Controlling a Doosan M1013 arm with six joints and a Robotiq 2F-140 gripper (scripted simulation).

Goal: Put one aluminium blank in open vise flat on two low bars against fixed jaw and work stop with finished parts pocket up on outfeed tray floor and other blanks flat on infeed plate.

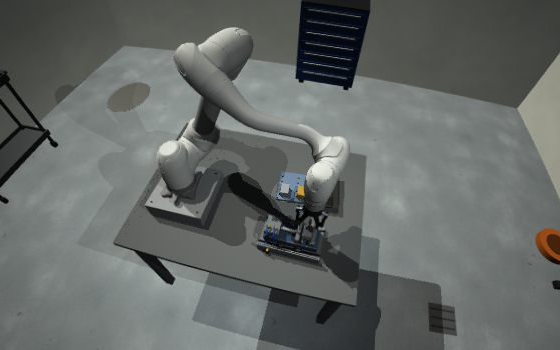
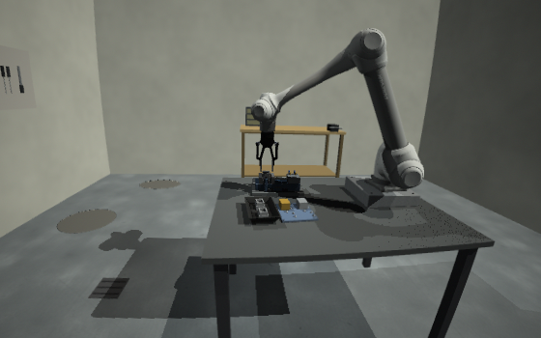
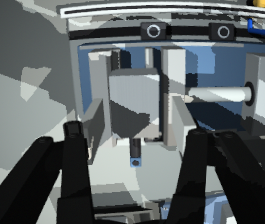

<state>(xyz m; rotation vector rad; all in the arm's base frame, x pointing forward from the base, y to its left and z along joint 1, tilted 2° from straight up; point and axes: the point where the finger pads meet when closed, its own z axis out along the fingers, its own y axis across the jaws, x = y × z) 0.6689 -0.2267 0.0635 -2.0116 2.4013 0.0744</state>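
My gripper is now 50 mm above the aluminium blank. The rest, counted from my hand: brass blank 270 mm to the left, 130 mm below, 30 mm behind; then vise 110 mm below, 60 mm behind, 10 mm to the left; then piston rod 80 mm behind, 70 mm below, 10 mm to the left.
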